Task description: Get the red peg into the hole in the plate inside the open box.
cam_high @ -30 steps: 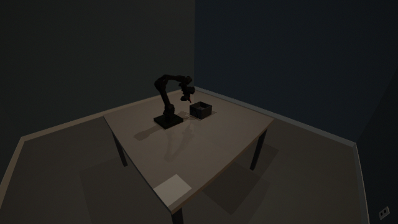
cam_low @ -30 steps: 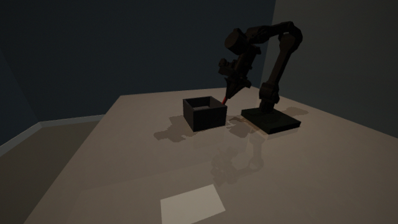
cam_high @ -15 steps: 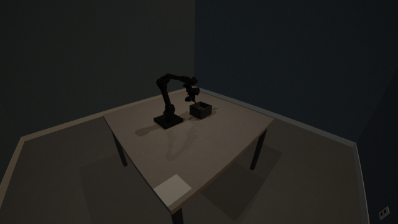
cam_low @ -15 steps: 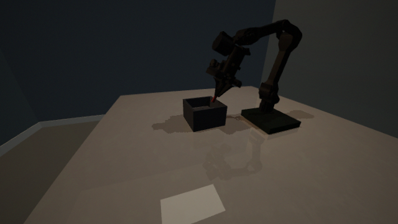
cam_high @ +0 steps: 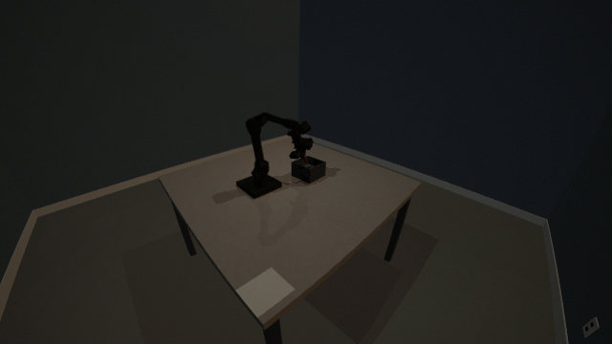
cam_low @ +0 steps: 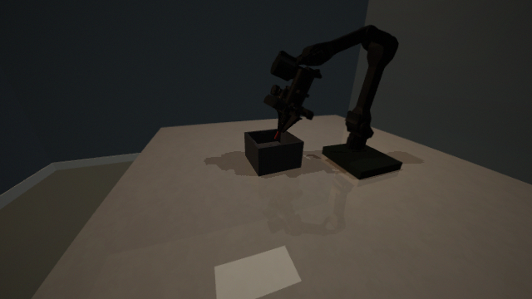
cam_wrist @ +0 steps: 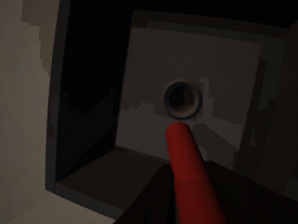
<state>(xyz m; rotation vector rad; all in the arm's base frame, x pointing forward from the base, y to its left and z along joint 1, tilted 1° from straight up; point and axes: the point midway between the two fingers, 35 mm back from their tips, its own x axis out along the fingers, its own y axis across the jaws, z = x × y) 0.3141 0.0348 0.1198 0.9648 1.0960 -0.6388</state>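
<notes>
The grey plate is 7 cm below my gripper tip, 3 cm ahead of it and 2 cm to the right of it. The rest, counted from my gripper tip: red peg: 1 cm above; dark box: 9 cm below, 3 cm ahead, 2 cm to the right.
</notes>
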